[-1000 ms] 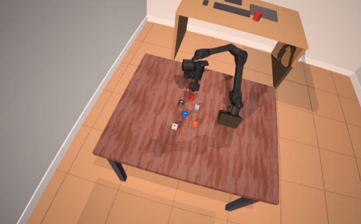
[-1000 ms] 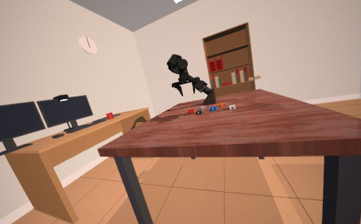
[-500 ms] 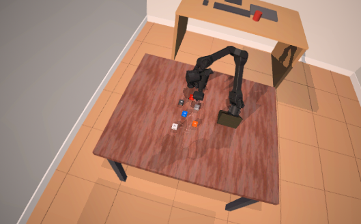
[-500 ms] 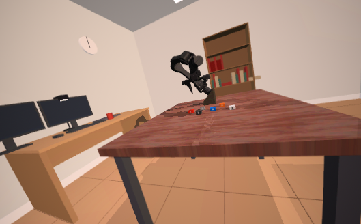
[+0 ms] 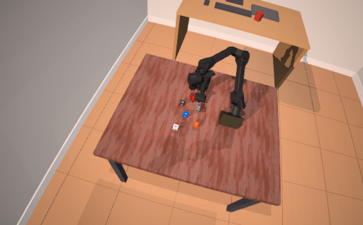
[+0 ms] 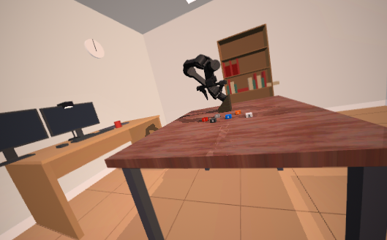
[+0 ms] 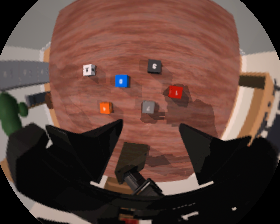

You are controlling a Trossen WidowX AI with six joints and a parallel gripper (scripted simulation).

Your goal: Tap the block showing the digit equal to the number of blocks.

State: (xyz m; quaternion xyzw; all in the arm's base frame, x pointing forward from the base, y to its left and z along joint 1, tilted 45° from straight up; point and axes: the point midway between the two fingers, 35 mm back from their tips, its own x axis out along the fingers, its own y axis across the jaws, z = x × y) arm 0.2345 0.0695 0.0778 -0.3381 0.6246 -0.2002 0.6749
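My gripper tip is now 7 cm short of the white block, 20 cm to the right of it and 12 cm above it. Also, from my gripper tip: grey block 1 cm behind, 12 cm below; red block 5 cm ahead, 7 cm to the right, 12 cm below; blue block 5 cm ahead, 8 cm to the left, 12 cm below.
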